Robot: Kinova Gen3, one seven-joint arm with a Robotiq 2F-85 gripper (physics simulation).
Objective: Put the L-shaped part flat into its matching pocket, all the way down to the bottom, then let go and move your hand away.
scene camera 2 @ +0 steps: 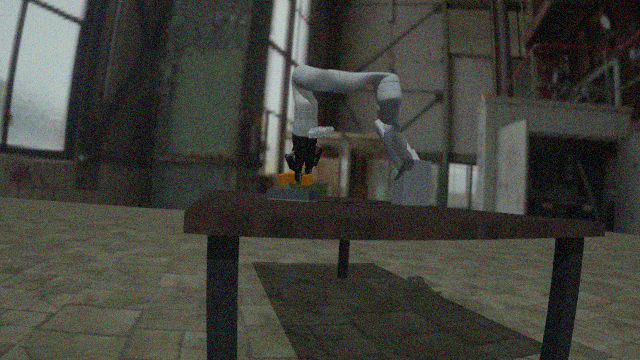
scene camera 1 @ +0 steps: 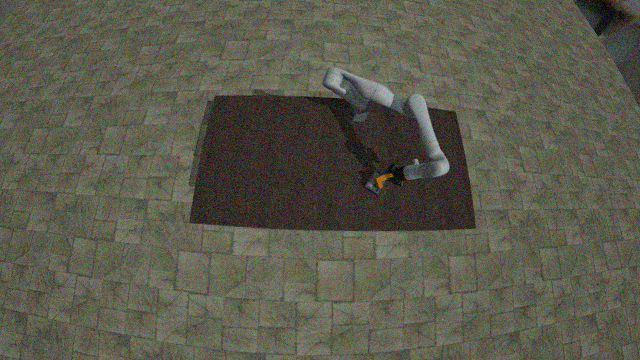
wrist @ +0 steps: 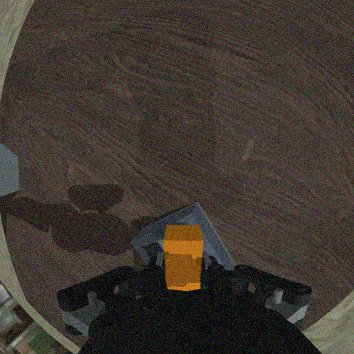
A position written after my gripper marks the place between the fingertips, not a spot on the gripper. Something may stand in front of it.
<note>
My gripper (scene camera 2: 302,180) holds an orange L-shaped part (wrist: 182,244), which touches nothing else.
My gripper is seen too in the wrist view (wrist: 181,260).
</note>
